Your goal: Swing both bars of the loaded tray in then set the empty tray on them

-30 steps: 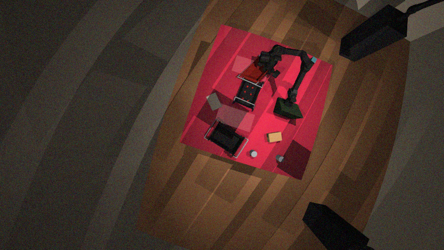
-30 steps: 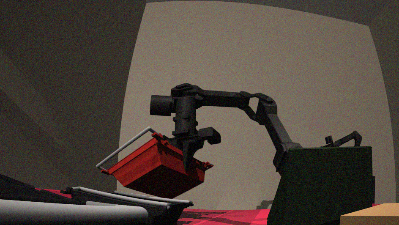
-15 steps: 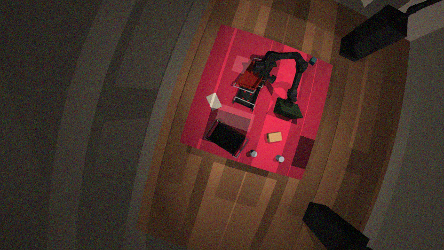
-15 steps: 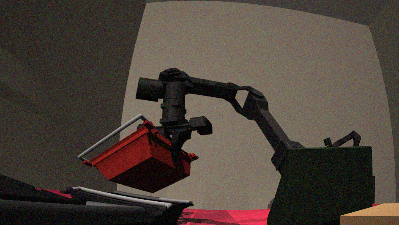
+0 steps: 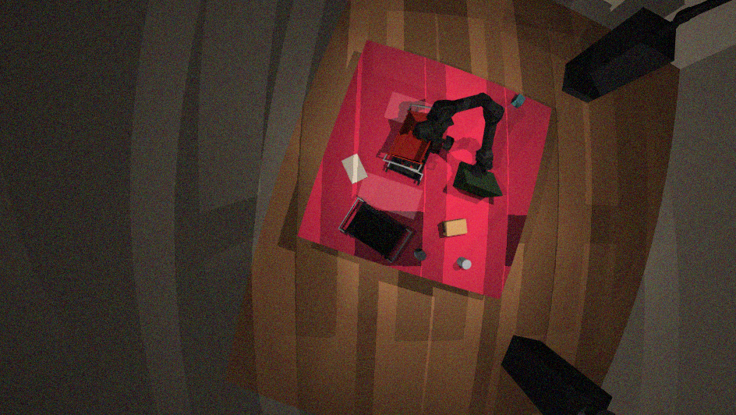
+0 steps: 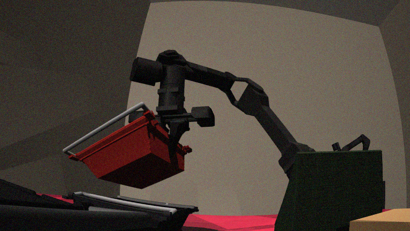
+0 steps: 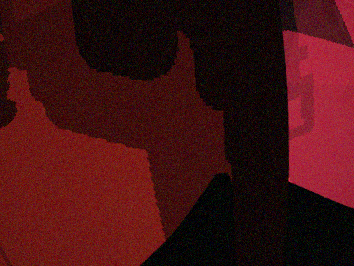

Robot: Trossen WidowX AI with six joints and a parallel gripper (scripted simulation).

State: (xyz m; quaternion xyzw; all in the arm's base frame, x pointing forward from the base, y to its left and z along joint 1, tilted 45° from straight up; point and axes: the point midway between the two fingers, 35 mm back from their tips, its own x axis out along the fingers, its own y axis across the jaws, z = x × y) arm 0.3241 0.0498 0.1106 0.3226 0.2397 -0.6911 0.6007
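Now: the red tray 80 mm ahead of my gripper tip and 10 mm to the right of it. Also, from my gripper tip: teal block: 510 mm behind, 530 mm to the right, 150 mm below; white block: 330 mm ahead, 210 mm to the left, 170 mm below; tan box: 310 mm behind, 360 mm to the left, 140 mm below.
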